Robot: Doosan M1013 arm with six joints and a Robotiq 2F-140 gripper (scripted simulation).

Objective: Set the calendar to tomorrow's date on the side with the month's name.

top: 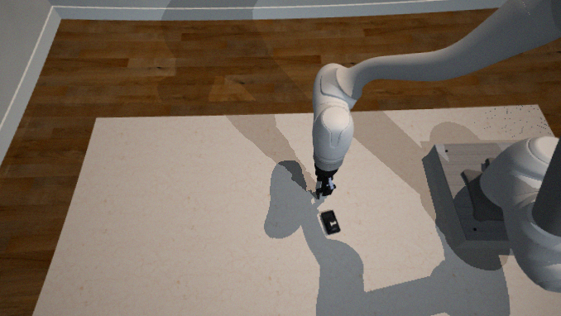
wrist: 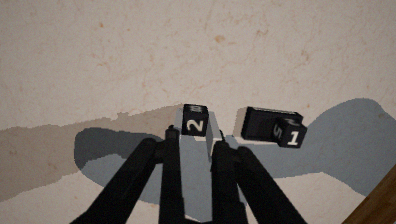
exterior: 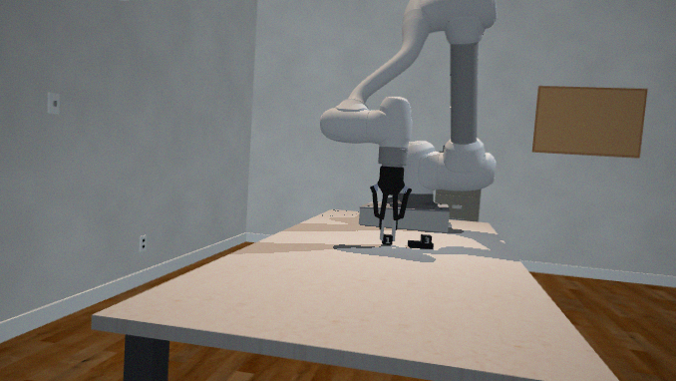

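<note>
My gripper is now 3 cm above the black cube. From my hand the other things lie so: black tray 10 cm to the left, 4 cm below, 3 cm behind.
</note>
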